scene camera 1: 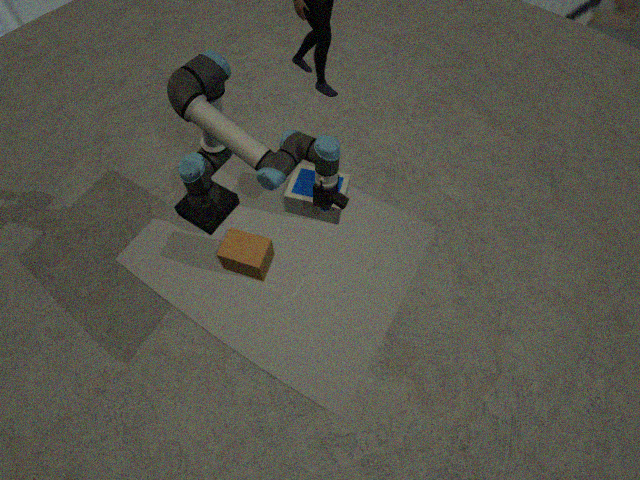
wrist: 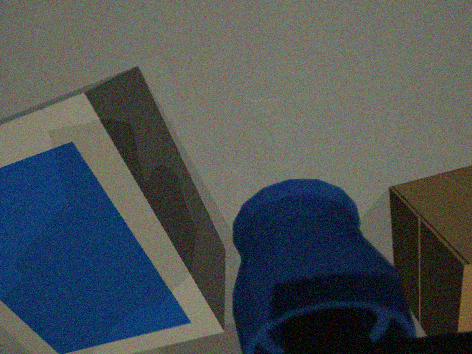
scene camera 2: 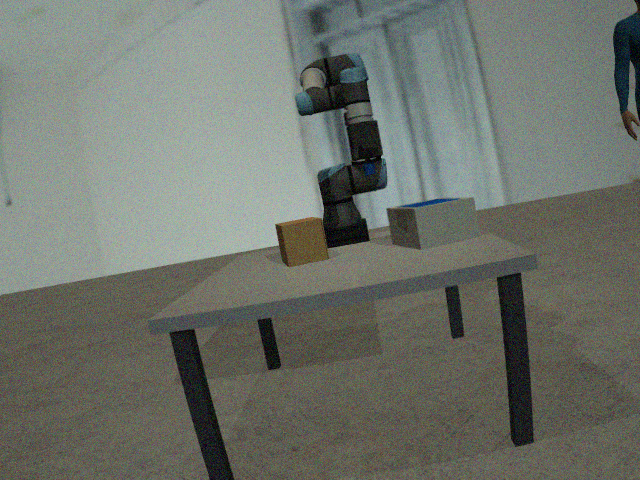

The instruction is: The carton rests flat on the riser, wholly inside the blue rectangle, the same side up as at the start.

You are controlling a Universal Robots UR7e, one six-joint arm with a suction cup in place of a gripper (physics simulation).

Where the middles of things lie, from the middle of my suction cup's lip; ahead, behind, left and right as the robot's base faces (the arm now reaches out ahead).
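The riser (scene camera 2: 431, 223) sits 19 cm below my suction cup, 18 cm to the left of it and 11 cm behind it. As for the brown carton (scene camera 1: 241, 252), my suction cup is 19 cm above it, and it is also 23 cm past the carton and 23 cm to the left of it.
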